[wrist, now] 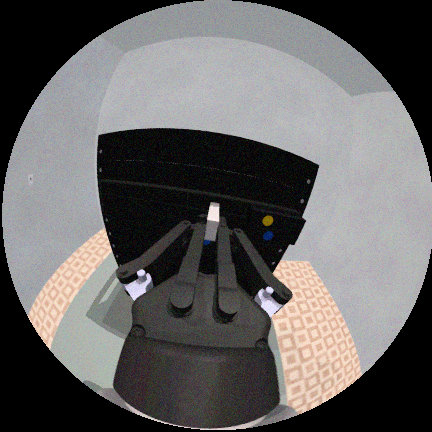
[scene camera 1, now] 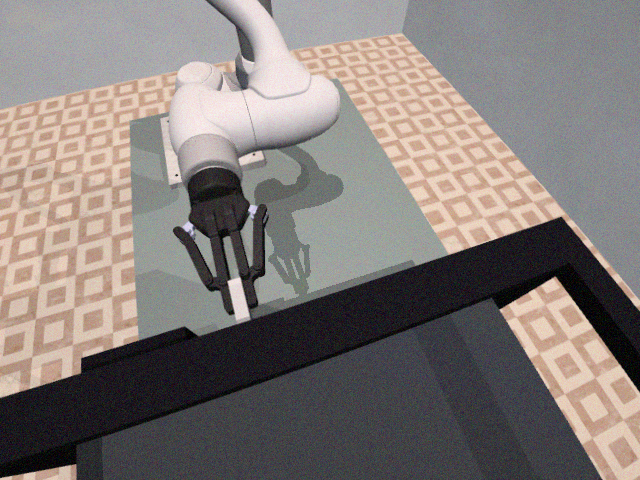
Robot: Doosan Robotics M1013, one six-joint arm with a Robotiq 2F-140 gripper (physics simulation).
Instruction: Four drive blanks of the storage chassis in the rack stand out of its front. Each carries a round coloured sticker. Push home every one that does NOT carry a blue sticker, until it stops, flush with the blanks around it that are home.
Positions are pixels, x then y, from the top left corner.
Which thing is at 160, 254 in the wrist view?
My gripper.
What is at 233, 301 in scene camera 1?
My gripper.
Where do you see a dark rack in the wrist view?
140, 201
